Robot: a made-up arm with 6 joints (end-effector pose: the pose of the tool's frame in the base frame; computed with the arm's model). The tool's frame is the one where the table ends. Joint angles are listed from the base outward.
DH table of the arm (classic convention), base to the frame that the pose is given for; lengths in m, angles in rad. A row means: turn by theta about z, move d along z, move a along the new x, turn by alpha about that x. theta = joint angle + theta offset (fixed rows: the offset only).
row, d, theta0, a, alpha
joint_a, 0.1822, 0, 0, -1.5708
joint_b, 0, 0.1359, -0.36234, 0
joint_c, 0, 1.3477, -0.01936, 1.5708
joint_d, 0.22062, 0, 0, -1.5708
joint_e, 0, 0, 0.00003, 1.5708
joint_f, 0.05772, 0, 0, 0
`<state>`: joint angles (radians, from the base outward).
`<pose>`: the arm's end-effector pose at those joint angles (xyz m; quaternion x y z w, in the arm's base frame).
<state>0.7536 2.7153 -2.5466 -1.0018 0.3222 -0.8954</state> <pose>0.4644 0.4146 0.2730 -0.7386 0.2794 -0.4112 0.4553</pose>
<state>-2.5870 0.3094 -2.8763 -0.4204 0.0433 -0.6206</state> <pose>0.4933 0.3068 0.4536 0.3427 0.3621 0.8424 0.2043</pose>
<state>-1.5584 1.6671 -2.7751 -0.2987 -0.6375 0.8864</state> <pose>0.0117 -0.1327 0.8024 -0.1460 0.0238 -0.4461 0.8827</pose>
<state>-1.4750 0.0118 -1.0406 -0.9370 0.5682 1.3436</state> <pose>-0.0480 0.2375 0.4778 0.4352 0.0450 -0.5009 0.7468</pose>
